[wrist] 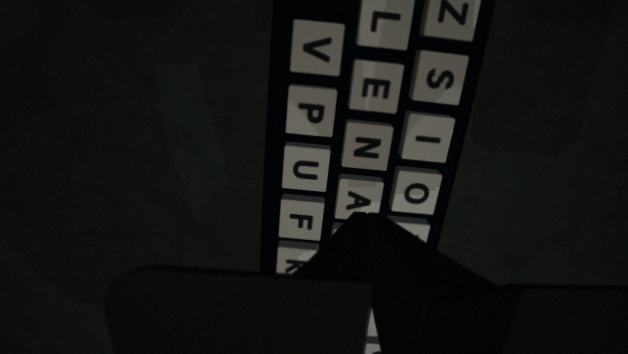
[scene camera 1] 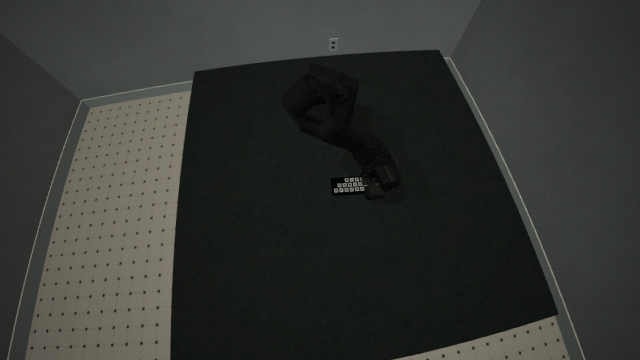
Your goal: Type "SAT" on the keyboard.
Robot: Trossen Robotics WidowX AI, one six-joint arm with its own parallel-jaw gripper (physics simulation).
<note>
In view: the gripper (wrist: 365, 226) and a black keyboard (wrist: 390, 96).
</note>
